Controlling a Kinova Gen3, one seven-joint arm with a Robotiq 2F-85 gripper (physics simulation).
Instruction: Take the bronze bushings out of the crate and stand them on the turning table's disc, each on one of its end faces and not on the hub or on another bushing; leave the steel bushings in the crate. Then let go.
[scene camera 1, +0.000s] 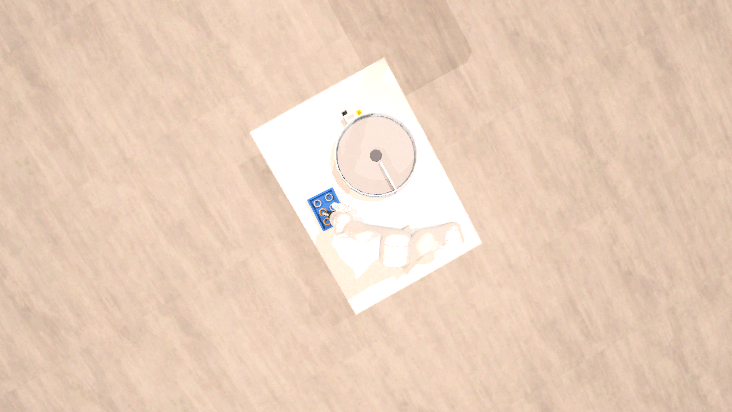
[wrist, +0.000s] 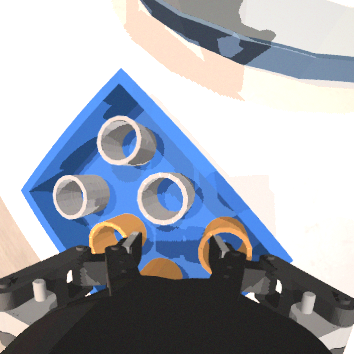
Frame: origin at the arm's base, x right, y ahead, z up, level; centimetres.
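Seen in the pictures: gripper, between the fingertips: (wrist: 175, 245).
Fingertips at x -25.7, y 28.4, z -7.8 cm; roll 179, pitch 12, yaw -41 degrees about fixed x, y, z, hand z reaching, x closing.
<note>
Offsets run from my fingertips to a thing's top centre. "spot": to the spot under its first point. Level surfaces: height alone.
The blue crate @(dz +1.2, dx -1.5, dy +3.5 cm) (scene camera 1: 315, 215) (wrist: 207, 172) holds three steel bushings @(dz +0.5, dx +1.6, dy +9.1 cm) (wrist: 146, 145), @(dz +0.5, dx -5.2, dy +8.6 cm) (wrist: 98, 195), @(dz +0.5, dx +1.6, dy +3.5 cm) (wrist: 187, 195) and three bronze bushings. A left bronze bushing @(dz +0.5, dx -4.5, dy +3.2 cm) (wrist: 132, 226) and a right bronze bushing @(dz +0.5, dx +2.8, dy -2.4 cm) (wrist: 228, 226) show in the wrist view. A third bronze bushing @(dz +0.5, dx -4.4, dy -2.2 cm) (wrist: 161, 270) is mostly hidden by the gripper body. My gripper (wrist: 175, 245) (scene camera 1: 328, 213) is open over the crate. Its fingertips overlap the left and right bronze bushings in view; their depth there is unclear. Crate floor shows between the tips. The turning table's disc (scene camera 1: 358, 171) (wrist: 310, 22) bears no bushing that I can see.
The grey hub @(dz +2.3, dx +32.8, dy +19.2 cm) (scene camera 1: 375, 155) is at the disc's centre, with a pale bar @(spot: dz +4.8, dx +33.3, dy +7.5 cm) (scene camera 1: 386, 175) running to the rim. Small black @(spot: dz -1.5, dx +26.7, dy +46.1 cm) (scene camera 1: 344, 113) and yellow @(spot: dz +2.0, dx +33.7, dy +42.5 cm) (scene camera 1: 359, 112) parts stand beyond the disc. The white arm (scene camera 1: 394, 248) reaches across the table @(dz -3.8 cm) (scene camera 1: 297, 138) near the crate.
</note>
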